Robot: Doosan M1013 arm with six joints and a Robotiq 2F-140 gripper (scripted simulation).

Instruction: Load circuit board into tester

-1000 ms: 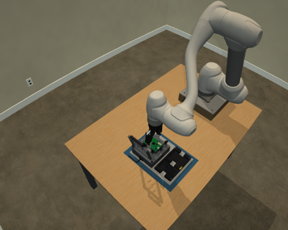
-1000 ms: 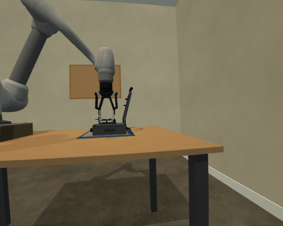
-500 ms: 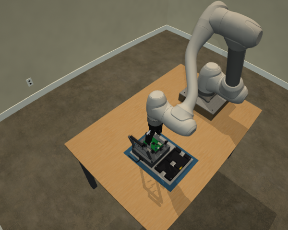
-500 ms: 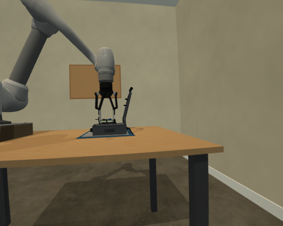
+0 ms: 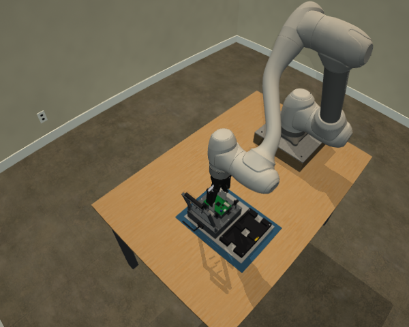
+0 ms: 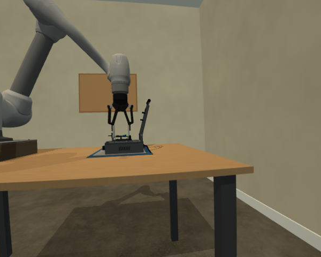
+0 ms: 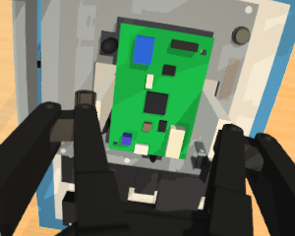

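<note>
Right now my hand is 20 mm above the green circuit board. From my hand the other things lie so: tester: 40 mm to the left, 30 mm ahead, 10 mm above; latch hook: 60 mm to the left, 60 mm behind, 20 mm below; tester lid: 130 mm ahead, 80 mm above.
</note>
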